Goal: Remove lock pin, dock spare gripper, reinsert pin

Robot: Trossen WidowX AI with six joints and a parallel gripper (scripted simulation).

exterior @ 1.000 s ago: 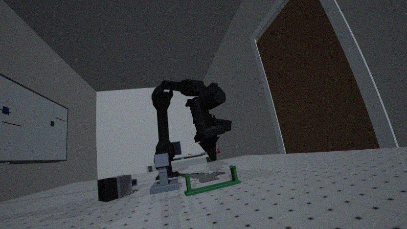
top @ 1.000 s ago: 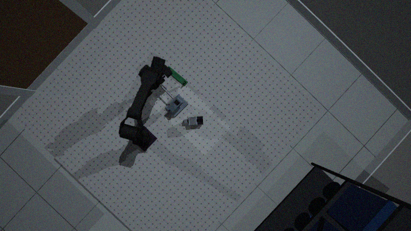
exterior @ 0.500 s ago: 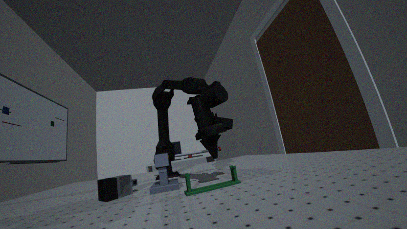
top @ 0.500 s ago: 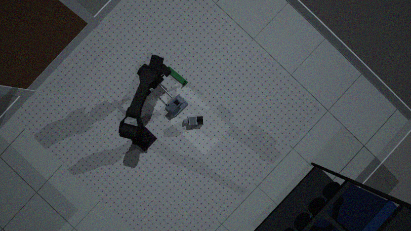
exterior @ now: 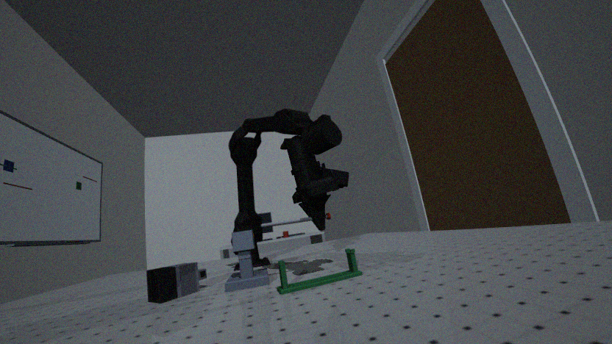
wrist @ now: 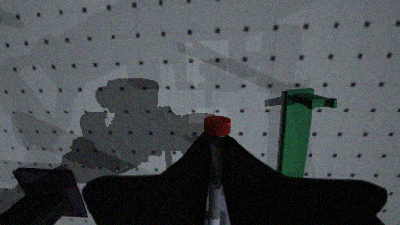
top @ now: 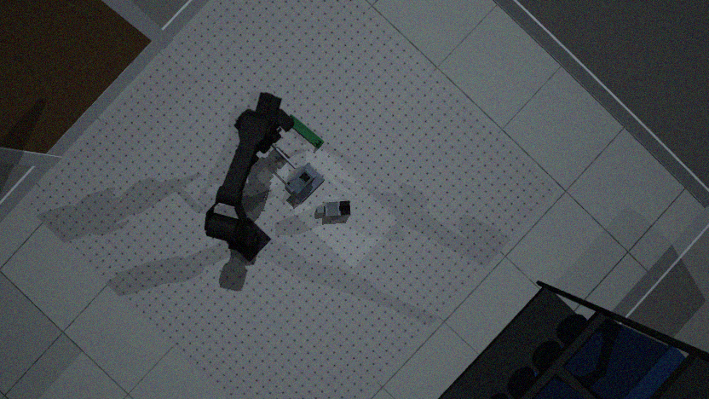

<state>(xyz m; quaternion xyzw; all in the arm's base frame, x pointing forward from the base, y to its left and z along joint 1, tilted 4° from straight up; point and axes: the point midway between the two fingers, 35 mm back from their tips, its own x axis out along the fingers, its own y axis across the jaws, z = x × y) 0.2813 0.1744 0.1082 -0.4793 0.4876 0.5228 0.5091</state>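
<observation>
Now: the green rack 11 cm ahead of my gripper tip, 6 cm below it and 4 cm to the right of it. From my gripper tip the other things lie so: spare gripper (30 cm to the right, 5 cm below, 1 cm behind); then grey mount (16 cm to the right, 3 cm below, 1 cm behind).
</observation>
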